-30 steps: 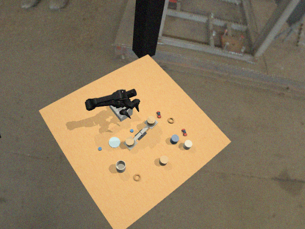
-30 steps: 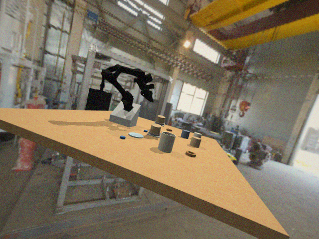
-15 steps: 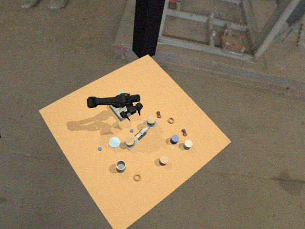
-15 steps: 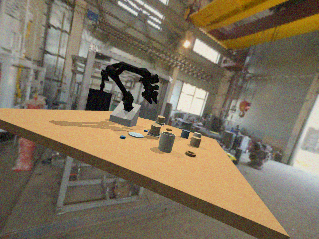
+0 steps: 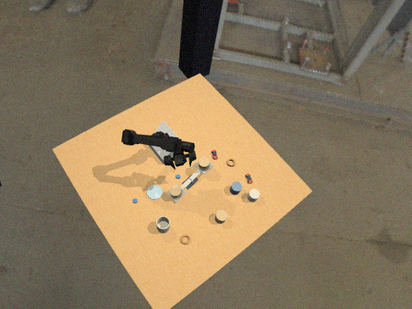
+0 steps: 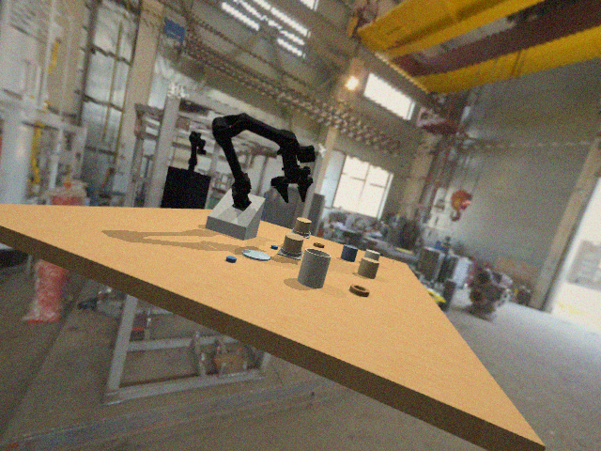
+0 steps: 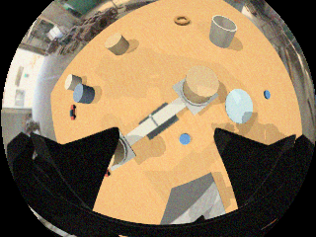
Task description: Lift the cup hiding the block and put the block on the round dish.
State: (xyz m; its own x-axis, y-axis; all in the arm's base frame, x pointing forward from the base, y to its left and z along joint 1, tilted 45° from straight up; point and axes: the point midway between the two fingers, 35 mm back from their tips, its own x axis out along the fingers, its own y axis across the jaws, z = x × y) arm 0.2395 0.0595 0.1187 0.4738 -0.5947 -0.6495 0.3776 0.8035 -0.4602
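Now: the grey block 17 cm below my gripper tip, 8 cm to the right of it and 6 cm ahead of it. Also, from my gripper tip: pale blue round dish (21 cm below, 18 cm to the right, 3 cm behind).
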